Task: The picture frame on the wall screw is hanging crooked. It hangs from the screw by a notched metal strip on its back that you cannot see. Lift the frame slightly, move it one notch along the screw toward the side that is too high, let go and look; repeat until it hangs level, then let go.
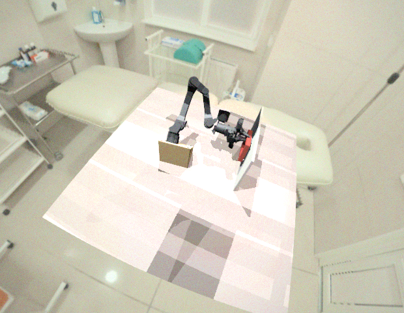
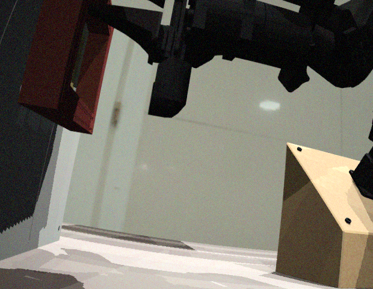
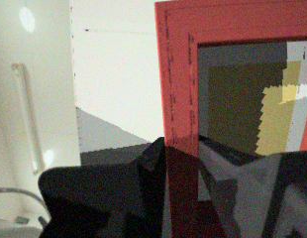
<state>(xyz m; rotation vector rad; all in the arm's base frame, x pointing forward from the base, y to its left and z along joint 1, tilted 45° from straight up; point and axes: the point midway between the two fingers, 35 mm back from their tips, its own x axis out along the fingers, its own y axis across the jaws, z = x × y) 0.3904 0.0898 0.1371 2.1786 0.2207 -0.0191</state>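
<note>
My gripper tip is 5 cm above the red picture frame and 1 cm to the left of it. From my gripper tip the other things lie so: white wall panel 7 cm below, 2 cm ahead, 1 cm to the left.
</note>
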